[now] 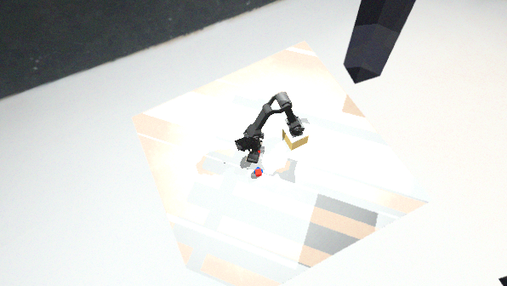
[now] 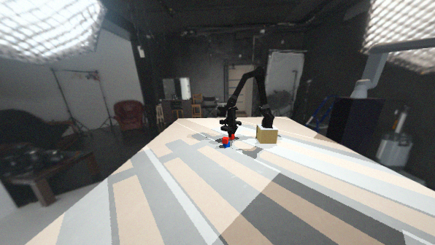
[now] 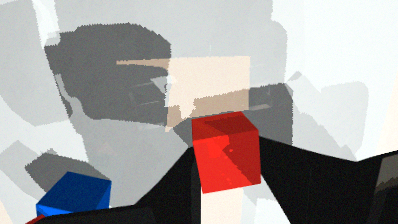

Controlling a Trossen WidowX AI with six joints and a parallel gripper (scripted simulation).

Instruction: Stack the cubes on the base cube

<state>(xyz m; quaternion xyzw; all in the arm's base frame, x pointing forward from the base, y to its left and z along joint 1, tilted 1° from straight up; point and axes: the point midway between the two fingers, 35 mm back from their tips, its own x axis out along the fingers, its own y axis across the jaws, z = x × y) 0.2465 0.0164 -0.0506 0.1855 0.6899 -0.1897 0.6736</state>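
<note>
Right now the blue cube is 30 mm ahead of my gripper tip, 110 mm to the left of it and 10 mm below it.
</note>
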